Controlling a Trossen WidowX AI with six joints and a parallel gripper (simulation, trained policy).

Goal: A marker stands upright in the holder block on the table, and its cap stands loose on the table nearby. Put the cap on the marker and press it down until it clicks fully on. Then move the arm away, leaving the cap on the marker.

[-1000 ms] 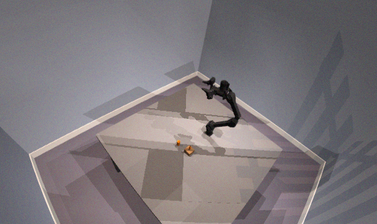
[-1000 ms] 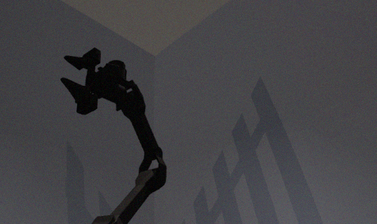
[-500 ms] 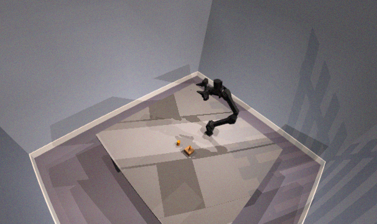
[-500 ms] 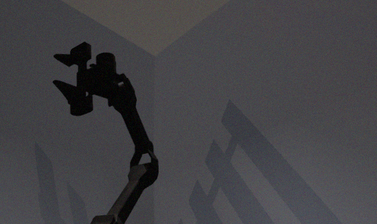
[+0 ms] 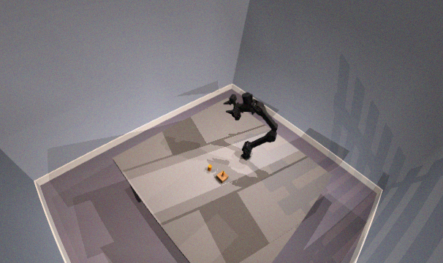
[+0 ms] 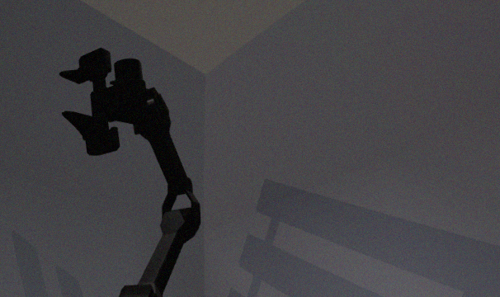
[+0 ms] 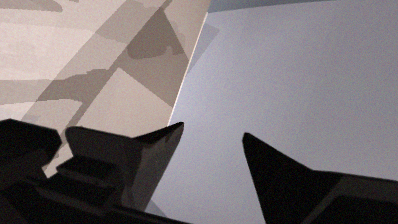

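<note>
The orange cap lies 23 cm ahead of my gripper tip, 14 cm to the left of it and 39 cm below it.
</note>
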